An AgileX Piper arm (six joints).
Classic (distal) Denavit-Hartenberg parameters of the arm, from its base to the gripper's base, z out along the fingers. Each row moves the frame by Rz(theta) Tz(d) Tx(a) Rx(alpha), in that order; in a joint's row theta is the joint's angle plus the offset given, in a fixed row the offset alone. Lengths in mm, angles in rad.
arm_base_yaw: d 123  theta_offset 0  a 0  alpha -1.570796
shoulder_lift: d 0  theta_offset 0.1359  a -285  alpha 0
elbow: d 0  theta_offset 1.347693  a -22  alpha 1.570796
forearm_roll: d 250.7  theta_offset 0  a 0  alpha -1.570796
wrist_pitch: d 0  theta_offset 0  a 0  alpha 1.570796
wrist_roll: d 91  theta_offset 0  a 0  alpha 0
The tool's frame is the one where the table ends.
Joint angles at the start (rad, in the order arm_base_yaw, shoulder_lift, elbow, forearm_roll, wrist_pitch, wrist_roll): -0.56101, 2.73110, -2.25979, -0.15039, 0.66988, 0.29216
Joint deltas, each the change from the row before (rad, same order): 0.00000, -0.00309, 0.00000, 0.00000, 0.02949, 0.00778; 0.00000, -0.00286, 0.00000, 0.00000, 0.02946, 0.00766; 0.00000, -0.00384, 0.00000, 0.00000, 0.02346, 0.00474; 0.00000, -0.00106, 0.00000, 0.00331, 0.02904, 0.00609; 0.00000, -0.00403, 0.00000, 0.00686, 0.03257, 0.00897; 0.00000, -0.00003, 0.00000, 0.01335, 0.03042, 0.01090; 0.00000, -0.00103, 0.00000, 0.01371, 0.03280, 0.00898; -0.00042, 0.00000, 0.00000, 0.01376, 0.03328, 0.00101; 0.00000, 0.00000, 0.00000, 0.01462, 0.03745, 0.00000; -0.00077, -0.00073, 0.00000, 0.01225, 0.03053, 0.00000
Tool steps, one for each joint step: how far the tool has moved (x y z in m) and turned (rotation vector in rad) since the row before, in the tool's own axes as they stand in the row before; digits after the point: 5 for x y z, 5 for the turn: 0.00150, -0.00072, -0.00141, 0.00806, 0.02518, 0.00807; 0.00161, -0.00074, -0.00133, 0.00828, 0.02532, 0.00794; 0.00081, -0.00058, -0.00179, 0.00640, 0.01860, 0.00513; 0.00225, -0.00059, -0.00053, 0.00661, 0.02729, 0.00858; 0.00176, -0.00044, -0.00194, 0.00480, 0.02853, 0.01417; 0.00290, -0.00003, -0.00006, 0.00063, 0.03194, 0.01992; 0.00286, -0.00006, -0.00055, 0.00096, 0.03340, 0.01801; 0.00312, -0.00032, -0.00004, 0.00139, 0.03494, 0.01003; 0.00357, -0.00015, -0.00007, 0.00177, 0.03920, 0.00875; 0.00265, -0.00045, -0.00038, 0.00094, 0.03142, 0.00779
